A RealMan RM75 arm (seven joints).
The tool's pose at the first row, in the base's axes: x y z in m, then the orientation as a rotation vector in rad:
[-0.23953 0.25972 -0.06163 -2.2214 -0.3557 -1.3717]
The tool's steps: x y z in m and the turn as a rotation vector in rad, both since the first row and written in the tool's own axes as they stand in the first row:
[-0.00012 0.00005 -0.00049 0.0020 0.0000 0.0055]
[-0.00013 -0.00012 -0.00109 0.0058 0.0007 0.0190]
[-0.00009 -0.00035 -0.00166 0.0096 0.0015 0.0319]
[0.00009 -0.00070 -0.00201 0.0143 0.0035 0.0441]
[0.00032 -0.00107 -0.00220 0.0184 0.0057 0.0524]
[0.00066 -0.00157 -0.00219 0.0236 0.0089 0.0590]
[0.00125 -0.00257 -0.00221 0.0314 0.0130 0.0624]
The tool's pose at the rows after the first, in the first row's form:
[-0.23993 0.25942 -0.06157 -2.2192 -0.3506 -1.3679]
[-0.24047 0.25924 -0.06131 -2.2140 -0.3371 -1.3599]
[-0.24099 0.25912 -0.06100 -2.2088 -0.3243 -1.3522]
[-0.24134 0.25922 -0.06062 -2.2019 -0.3125 -1.3458]
[-0.24155 0.25942 -0.06024 -2.1959 -0.3047 -1.3418]
[-0.24162 0.25983 -0.05981 -2.1885 -0.2993 -1.3393]
[-0.24183 0.26063 -0.05900 -2.1787 -0.2988 -1.3383]

